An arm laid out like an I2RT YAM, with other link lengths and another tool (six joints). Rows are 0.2 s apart.
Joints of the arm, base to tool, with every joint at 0 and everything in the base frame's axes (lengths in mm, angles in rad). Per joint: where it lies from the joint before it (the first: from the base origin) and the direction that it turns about. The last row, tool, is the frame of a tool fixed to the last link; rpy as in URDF.
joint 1: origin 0 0 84.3 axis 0 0 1
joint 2: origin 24.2 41 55.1 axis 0 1 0
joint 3: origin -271.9 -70.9 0 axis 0 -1 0
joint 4: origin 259.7 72.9 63.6 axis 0 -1 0
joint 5: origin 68.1 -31.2 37.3 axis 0 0 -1
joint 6: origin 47.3 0 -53.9 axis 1 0 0
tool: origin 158 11 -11 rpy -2.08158 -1.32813 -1.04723
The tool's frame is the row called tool.
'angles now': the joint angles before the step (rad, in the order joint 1, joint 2, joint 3, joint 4, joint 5, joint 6). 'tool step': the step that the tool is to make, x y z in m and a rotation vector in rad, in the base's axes. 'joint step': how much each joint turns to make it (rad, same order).
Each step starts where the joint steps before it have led.
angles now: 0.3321 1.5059 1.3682 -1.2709 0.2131 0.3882
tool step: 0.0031 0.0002 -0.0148 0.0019 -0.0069 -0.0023
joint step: -0.0025 -0.0001 -0.0563 0.0634 0.0004 -0.0003
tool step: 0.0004 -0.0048 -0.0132 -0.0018 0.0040 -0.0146
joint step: -0.0156 0.0000 -0.0491 0.0449 0.0003 -0.0010
